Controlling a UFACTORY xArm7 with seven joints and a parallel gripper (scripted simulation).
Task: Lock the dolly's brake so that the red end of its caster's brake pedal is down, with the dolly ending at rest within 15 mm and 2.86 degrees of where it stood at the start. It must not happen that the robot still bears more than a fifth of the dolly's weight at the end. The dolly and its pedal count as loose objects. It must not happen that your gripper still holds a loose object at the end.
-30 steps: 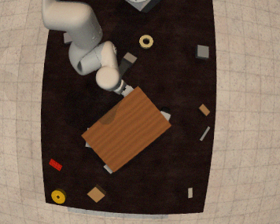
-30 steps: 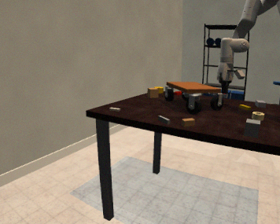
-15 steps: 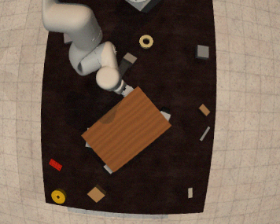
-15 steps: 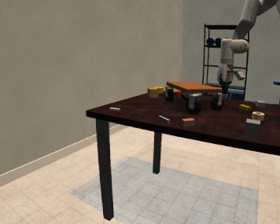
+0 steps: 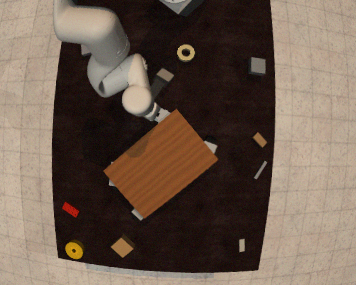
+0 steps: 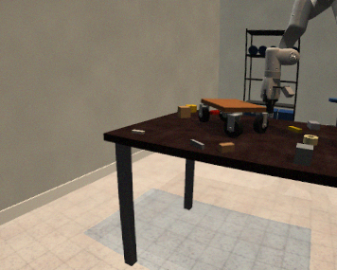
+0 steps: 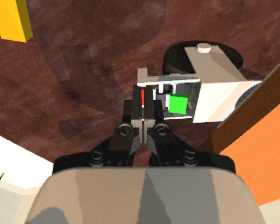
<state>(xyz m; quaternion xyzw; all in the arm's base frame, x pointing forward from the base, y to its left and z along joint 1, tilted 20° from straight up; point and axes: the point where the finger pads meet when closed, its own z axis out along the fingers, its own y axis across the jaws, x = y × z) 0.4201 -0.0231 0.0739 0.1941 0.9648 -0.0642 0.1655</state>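
Right now my hand is 1 cm short of the brake pedal, 2 cm to the right of it and 2 cm above it. From my hand the other things lie so: yellow bar (12 cm behind, 9 cm to the right, 9 cm below); grey cube (20 cm behind, 36 cm to the left, 8 cm below); grey bar (16 cm ahead, 42 cm to the left, 9 cm below).
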